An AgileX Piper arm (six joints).
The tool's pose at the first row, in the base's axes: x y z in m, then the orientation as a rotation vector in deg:
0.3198, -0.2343, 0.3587, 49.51, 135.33, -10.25
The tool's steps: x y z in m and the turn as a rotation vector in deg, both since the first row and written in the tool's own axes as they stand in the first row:
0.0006, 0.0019, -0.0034, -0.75, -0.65, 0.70
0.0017, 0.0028, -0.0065, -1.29, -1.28, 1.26
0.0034, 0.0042, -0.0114, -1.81, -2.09, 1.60
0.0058, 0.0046, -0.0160, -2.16, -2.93, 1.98
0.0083, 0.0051, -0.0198, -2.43, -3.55, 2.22
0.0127, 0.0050, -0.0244, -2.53, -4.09, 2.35
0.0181, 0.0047, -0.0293, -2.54, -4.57, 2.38
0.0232, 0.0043, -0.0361, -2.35, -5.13, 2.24
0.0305, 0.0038, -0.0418, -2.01, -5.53, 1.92
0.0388, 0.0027, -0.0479, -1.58, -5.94, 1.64
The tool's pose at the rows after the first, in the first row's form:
0.3189, -0.2314, 0.3612, 49.79, 134.32, -9.33
0.3173, -0.2291, 0.3631, 50.00, 133.41, -8.71
0.3147, -0.2255, 0.3662, 49.91, 132.44, -8.27
0.3112, -0.2225, 0.3685, 49.94, 131.45, -8.04
0.3081, -0.2195, 0.3701, 49.91, 130.73, -7.87
0.3031, -0.2157, 0.3713, 49.86, 130.16, -7.91
0.2972, -0.2115, 0.3720, 49.75, 129.71, -8.08
0.2905, -0.2069, 0.3744, 49.52, 129.28, -8.57
0.2829, -0.2015, 0.3747, 49.20, 129.10, -9.25
0.2742, -0.1959, 0.3746, 48.96, 128.90, -10.02

